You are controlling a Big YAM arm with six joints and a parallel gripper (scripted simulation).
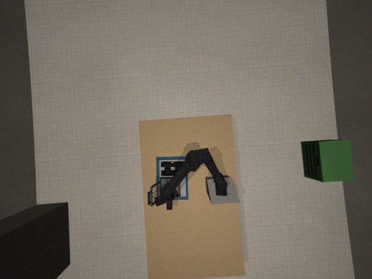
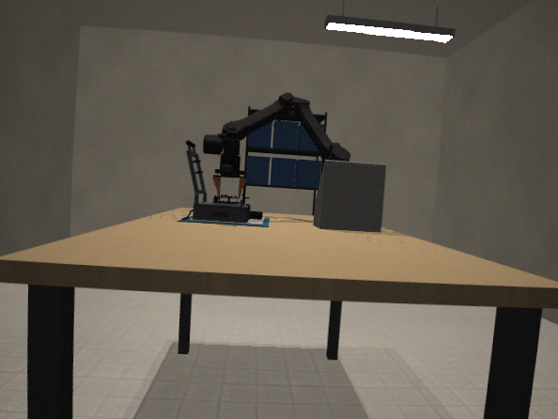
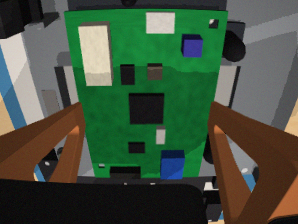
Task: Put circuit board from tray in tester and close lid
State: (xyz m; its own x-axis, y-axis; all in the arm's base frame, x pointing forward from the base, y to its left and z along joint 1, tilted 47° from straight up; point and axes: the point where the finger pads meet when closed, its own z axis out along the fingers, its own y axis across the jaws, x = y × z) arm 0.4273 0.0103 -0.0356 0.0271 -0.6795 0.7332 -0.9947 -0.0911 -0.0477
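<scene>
The green circuit board lies right at my hand. The rest, counted from my hand: black latch hook 60 mm to the left, 60 mm behind; dark pin plate 20 mm below, 10 mm to the left, 10 mm ahead; tester lid 120 mm ahead, 90 mm above.
</scene>
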